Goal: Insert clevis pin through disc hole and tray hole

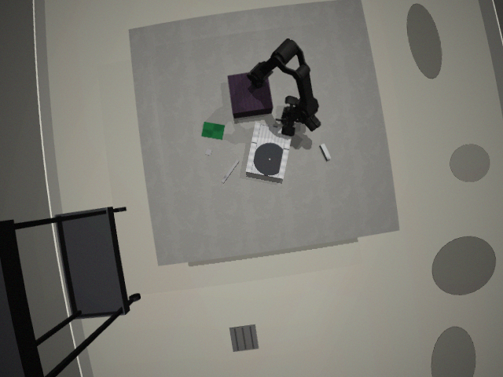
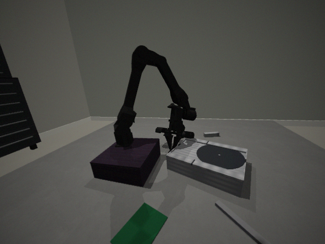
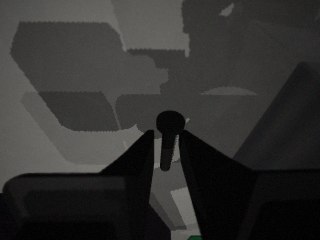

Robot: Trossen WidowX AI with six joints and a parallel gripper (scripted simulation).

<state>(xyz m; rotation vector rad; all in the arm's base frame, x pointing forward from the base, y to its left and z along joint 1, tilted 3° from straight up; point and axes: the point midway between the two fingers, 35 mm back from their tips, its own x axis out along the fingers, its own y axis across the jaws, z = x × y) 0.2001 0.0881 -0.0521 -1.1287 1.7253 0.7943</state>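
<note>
Now: gripper tip 1 cm to the left of the steel clevis pin. Round my gripper tip: dark aluminium disc (19 cm ahead, 12 cm to the right, 5 cm above); green flat patch (4 cm behind, 36 cm to the right); rimmed steel tray (14 cm ahead, 11 cm to the right, 4 cm above).
</note>
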